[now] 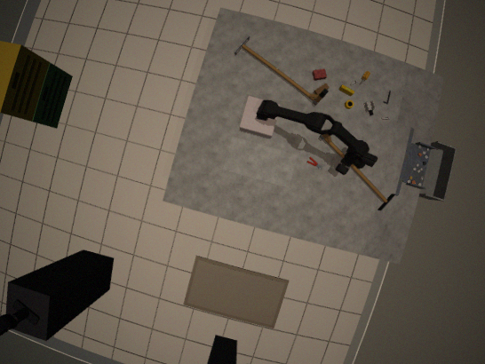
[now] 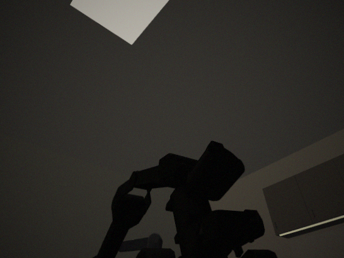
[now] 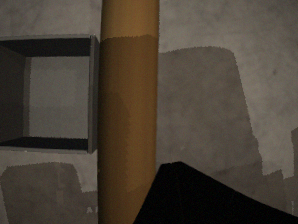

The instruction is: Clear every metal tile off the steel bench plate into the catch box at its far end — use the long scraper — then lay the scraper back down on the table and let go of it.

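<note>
Right now the small box is 50 mm ahead of my gripper tip and 20 mm to the left of it. Also, from my gripper tip: yellow ring (40 mm behind, 360 mm to the left); then brown block (230 mm behind, 410 mm to the left); then long scraper (70 mm ahead, 20 mm to the right, 50 mm above).
</note>
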